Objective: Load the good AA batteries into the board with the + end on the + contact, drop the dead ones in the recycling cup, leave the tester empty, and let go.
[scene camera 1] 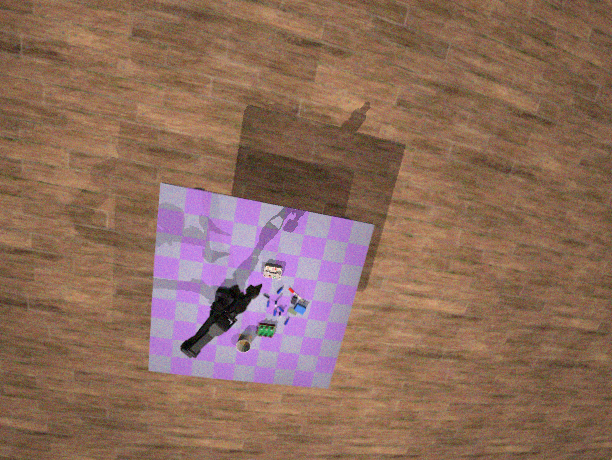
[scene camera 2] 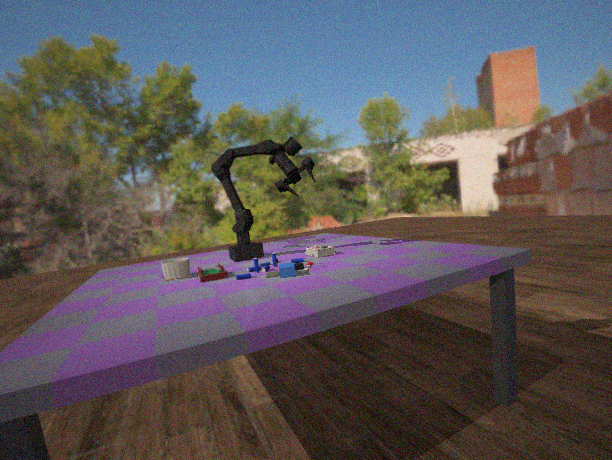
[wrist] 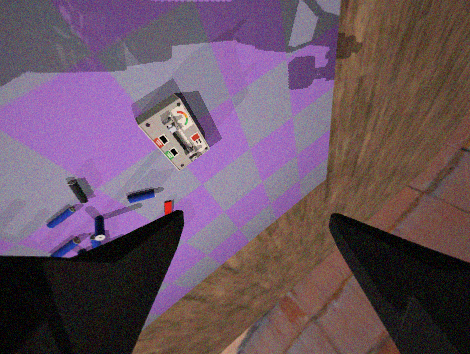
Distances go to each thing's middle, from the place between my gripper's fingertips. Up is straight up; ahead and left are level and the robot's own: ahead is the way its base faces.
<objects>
Now: hand 6 cm short of the tester (wrist: pixel 169 125), 1 cm to the left of it and 25 cm above it.
</objects>
